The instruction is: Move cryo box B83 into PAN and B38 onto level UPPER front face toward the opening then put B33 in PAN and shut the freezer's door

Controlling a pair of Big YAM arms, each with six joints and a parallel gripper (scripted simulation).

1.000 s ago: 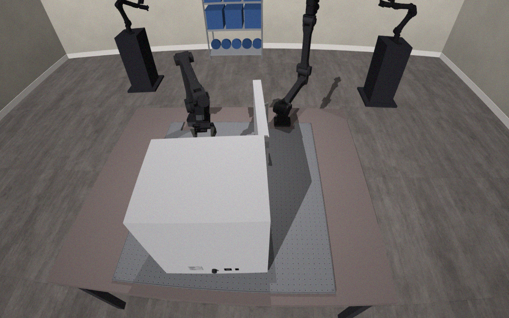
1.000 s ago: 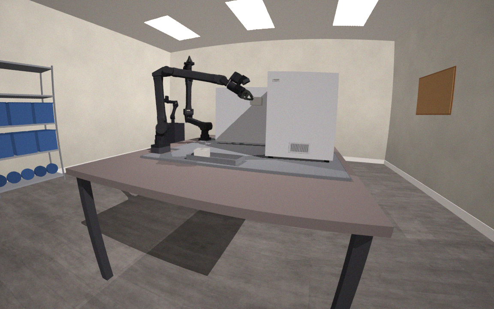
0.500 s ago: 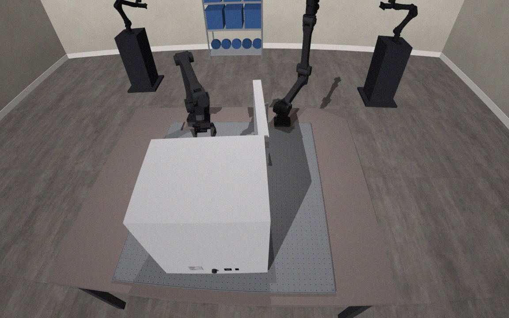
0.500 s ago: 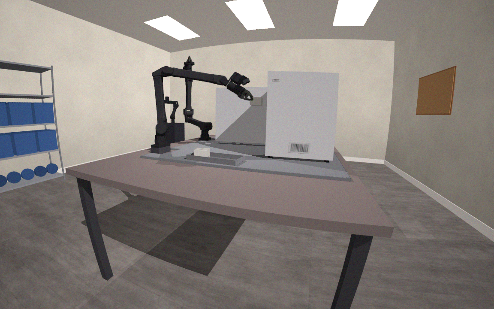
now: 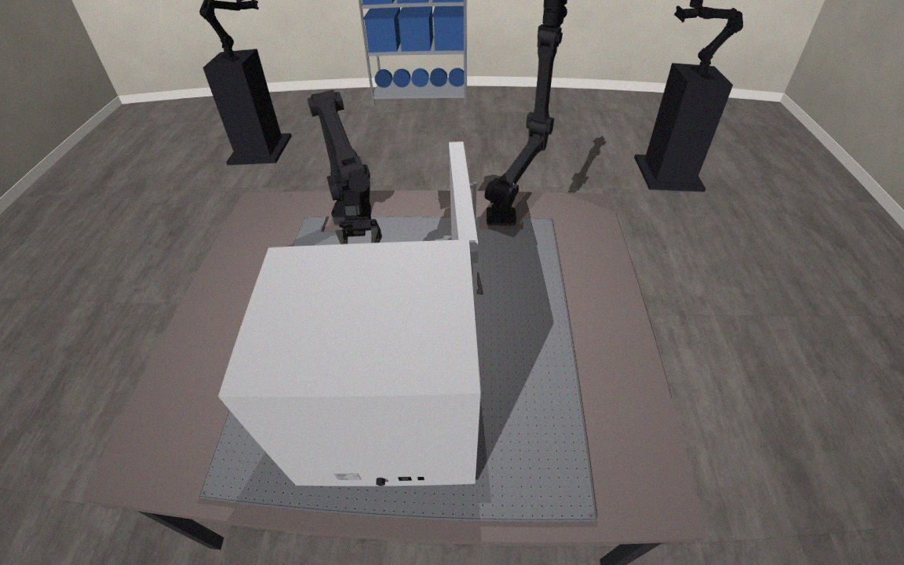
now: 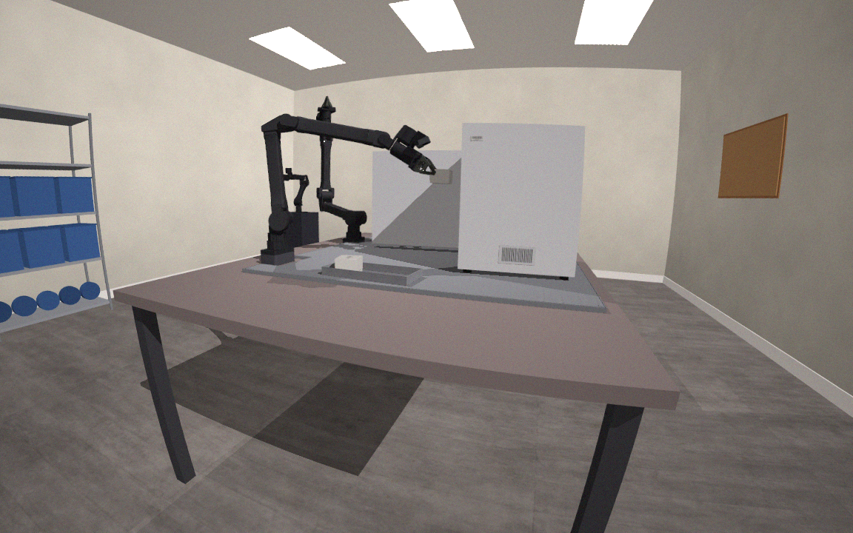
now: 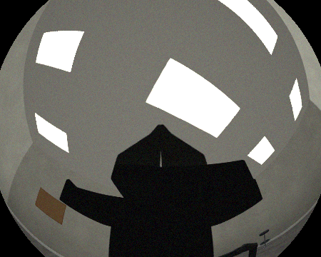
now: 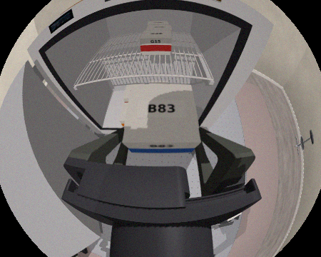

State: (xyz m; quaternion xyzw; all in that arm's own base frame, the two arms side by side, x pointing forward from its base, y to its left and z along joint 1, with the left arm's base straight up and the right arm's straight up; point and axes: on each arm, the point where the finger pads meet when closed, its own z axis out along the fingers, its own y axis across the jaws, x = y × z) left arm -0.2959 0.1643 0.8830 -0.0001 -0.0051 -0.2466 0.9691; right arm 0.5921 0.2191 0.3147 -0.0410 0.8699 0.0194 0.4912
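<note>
Right now the transfer pan is 340 mm below my right hand, 320 mm to the right of it and 110 mm behind it. The rest, counted from my right hand: freezer door 300 mm to the left, 140 mm behind, 70 mm below; orange-banded cryo box 230 mm below, 160 mm ahead, 110 mm to the left; wire shelf 300 mm ahead, 80 mm to the left, 40 mm below.
</note>
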